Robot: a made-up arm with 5 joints.
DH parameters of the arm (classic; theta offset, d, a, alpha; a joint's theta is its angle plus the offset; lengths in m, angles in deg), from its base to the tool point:
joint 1: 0 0.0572 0.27 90
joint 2: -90 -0.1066 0.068 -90
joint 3: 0 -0.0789 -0.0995 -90
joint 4: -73.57 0 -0.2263 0
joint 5: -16.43 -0.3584 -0.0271 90
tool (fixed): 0 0.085 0 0
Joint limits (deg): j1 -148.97..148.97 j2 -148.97..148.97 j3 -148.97..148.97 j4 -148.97..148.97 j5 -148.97..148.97
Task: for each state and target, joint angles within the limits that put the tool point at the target. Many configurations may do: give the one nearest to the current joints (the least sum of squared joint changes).
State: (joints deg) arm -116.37 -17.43 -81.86 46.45 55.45
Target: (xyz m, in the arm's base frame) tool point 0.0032 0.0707 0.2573
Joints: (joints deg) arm -111.70 34.25 -37.04 23.04 74.25
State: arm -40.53 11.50 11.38 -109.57 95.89
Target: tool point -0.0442 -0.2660 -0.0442
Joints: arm -31.46 -7.14 2.25 -95.38 91.58
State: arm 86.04 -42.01 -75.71 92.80 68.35
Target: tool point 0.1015 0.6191 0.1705
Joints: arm 66.82 -59.39 -64.61 102.94 65.87
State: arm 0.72 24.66 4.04 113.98 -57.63
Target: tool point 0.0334 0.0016 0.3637
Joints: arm 16.57 71.63 -45.47 138.95 -30.02
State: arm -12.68 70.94 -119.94 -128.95 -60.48
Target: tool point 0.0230 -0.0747 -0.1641
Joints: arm -2.62 111.85 -95.25 -100.84 -52.57
